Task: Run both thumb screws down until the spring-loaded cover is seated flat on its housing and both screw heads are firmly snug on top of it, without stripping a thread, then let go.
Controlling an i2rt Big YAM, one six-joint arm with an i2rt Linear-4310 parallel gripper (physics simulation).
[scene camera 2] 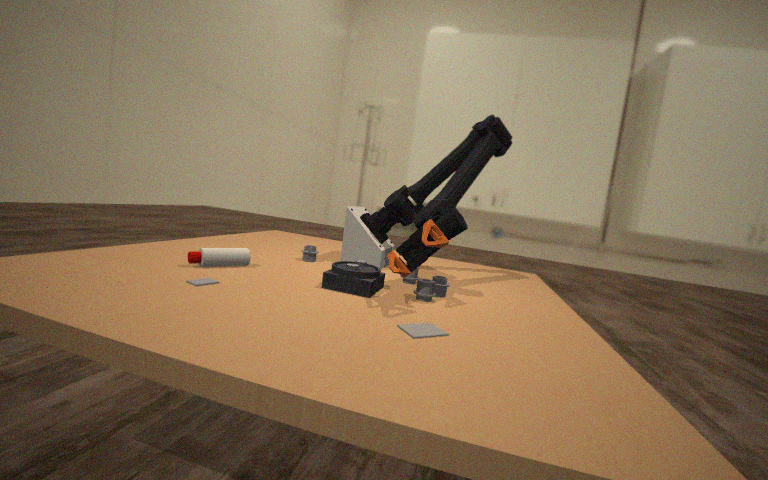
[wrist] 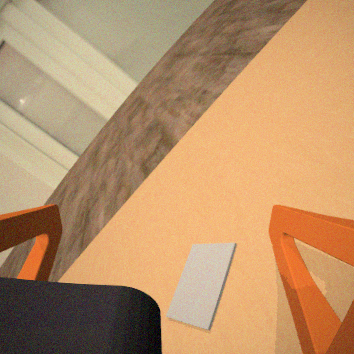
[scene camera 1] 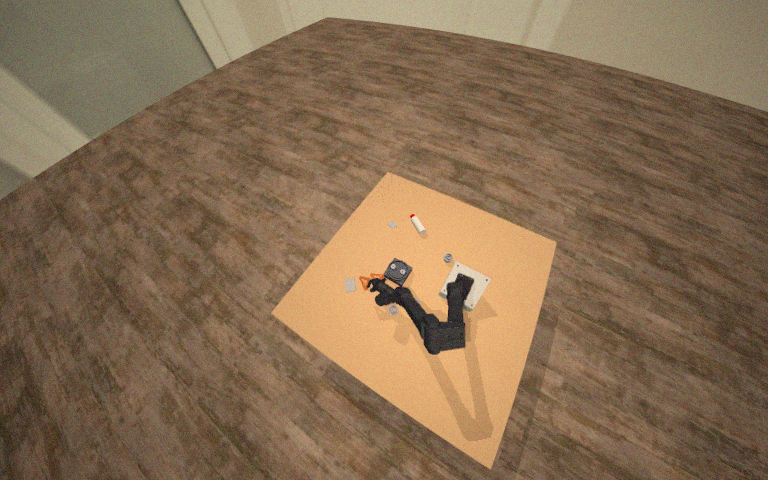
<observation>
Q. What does the white cylinder with red cap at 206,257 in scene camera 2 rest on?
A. The table.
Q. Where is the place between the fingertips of my gripper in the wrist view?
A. At 164,218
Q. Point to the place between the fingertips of my gripper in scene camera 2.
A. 407,257
</observation>
